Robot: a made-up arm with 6 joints. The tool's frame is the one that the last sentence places. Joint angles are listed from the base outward.
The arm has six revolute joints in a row. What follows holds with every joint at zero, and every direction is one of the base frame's. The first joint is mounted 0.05 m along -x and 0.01 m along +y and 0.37 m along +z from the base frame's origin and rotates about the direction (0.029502, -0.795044, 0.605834), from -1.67 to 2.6 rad. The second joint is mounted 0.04 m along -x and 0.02 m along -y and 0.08 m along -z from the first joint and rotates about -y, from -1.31 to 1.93 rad. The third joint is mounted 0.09 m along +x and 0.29 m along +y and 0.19 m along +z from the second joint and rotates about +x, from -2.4 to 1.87 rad. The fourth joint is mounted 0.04 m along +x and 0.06 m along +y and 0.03 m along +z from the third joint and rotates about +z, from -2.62 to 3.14 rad. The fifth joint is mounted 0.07 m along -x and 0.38 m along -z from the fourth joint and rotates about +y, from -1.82 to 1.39 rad. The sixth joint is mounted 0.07 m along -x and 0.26 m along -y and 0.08 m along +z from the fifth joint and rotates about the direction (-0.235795, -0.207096, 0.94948), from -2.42 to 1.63 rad. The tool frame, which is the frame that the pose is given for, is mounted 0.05 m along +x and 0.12 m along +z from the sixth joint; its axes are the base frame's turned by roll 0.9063, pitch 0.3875 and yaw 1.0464 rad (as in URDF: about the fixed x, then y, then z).
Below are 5 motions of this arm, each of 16 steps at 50 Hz.
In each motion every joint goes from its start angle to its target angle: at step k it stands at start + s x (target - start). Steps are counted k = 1, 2, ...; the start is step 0. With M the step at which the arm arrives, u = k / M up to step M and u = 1 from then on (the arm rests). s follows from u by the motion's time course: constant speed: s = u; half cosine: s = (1 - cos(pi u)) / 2; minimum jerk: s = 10 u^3 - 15 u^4 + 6 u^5.
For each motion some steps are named. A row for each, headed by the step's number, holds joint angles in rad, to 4 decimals.
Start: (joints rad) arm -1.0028 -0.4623 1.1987 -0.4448 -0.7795 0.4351
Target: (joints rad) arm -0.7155 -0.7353 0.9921 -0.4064 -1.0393 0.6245
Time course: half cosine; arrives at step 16
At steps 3, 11, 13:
3: -0.9786 -0.4853 1.1813 -0.4416 -0.8014 0.4511
11: -0.7793 -0.6746 1.0380 -0.4149 -0.9816 0.5824
13: -0.7397 -0.7123 1.0095 -0.4096 -1.0174 0.6085

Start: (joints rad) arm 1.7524 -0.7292 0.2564 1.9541 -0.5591 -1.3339
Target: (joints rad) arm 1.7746 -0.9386 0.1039 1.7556 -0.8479 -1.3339
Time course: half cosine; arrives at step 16
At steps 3, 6, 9, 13, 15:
3: 1.7543 -0.7468 0.2435 1.9374 -0.5834 -1.3339
6: 1.7593 -0.7938 0.2093 1.8928 -0.6482 -1.3339
9: 1.7657 -0.8543 0.1653 1.8355 -0.7317 -1.3339
13: 1.7727 -0.9210 0.1168 1.7723 -0.8236 -1.3339
15: 1.7744 -0.9366 0.1054 1.7575 -0.8451 -1.3339

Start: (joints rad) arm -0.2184 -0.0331 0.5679 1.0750 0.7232 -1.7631
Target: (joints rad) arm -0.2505 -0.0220 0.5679 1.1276 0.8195 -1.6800
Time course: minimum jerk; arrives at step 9
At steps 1, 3, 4, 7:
1: -0.2188 -0.0330 0.5679 1.0756 0.7243 -1.7621
3: -0.2251 -0.0308 0.5679 1.0860 0.7434 -1.7457
4: -0.2311 -0.0287 0.5679 1.0959 0.7614 -1.7301
7: -0.2480 -0.0228 0.5679 1.1236 0.8121 -1.6863

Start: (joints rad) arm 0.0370 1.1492 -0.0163 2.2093 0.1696 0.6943
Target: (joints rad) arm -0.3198 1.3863 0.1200 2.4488 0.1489 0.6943
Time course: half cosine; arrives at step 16
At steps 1, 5, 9, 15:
1: 0.0336 1.1515 -0.0150 2.2116 0.1694 0.6943
5: -0.0423 1.2019 0.0140 2.2625 0.1650 0.6943
9: -0.1762 1.2909 0.0651 2.3524 0.1572 0.6943
15: -0.3164 1.3840 0.1187 2.4465 0.1491 0.6943

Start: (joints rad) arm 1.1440 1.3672 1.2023 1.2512 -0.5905 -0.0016
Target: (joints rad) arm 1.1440 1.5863 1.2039 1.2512 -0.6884 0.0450
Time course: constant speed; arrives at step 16
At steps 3, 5, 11, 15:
3: 1.1440 1.4083 1.2026 1.2512 -0.6089 0.0071
5: 1.1440 1.4357 1.2028 1.2512 -0.6211 0.0130
11: 1.1440 1.5178 1.2034 1.2512 -0.6578 0.0304
15: 1.1440 1.5726 1.2038 1.2512 -0.6823 0.0421

